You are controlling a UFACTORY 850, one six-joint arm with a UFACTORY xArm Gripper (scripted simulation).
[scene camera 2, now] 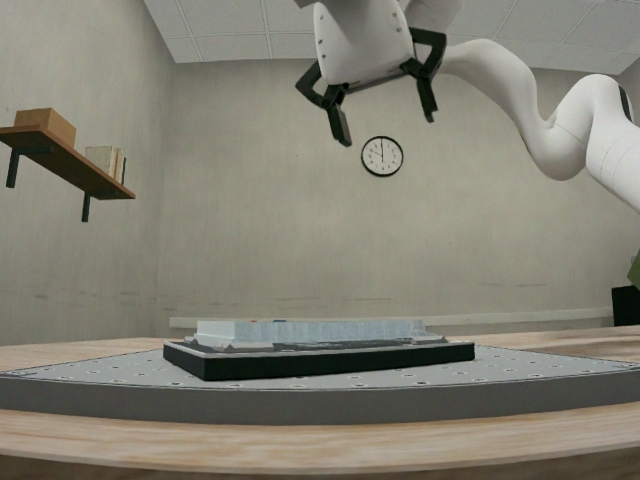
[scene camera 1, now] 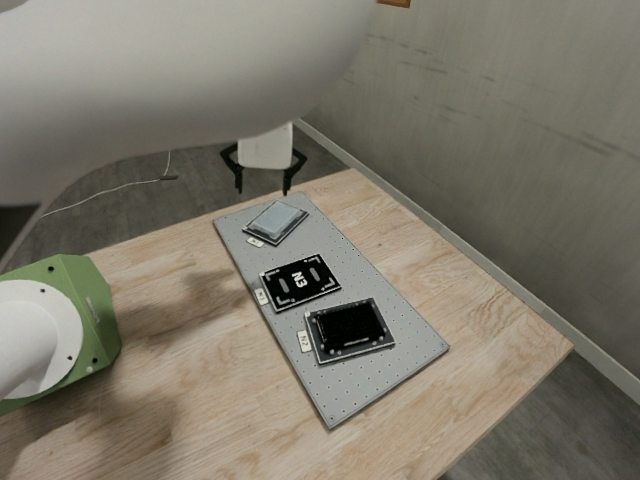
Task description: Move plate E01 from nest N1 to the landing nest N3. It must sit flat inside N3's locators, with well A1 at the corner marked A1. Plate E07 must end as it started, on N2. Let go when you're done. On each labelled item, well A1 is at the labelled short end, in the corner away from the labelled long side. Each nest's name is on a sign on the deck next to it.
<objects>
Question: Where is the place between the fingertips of the gripper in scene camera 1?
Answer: At 263, 193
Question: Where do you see a black plate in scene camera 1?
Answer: At 372, 330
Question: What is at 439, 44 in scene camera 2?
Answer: The gripper.
</objects>
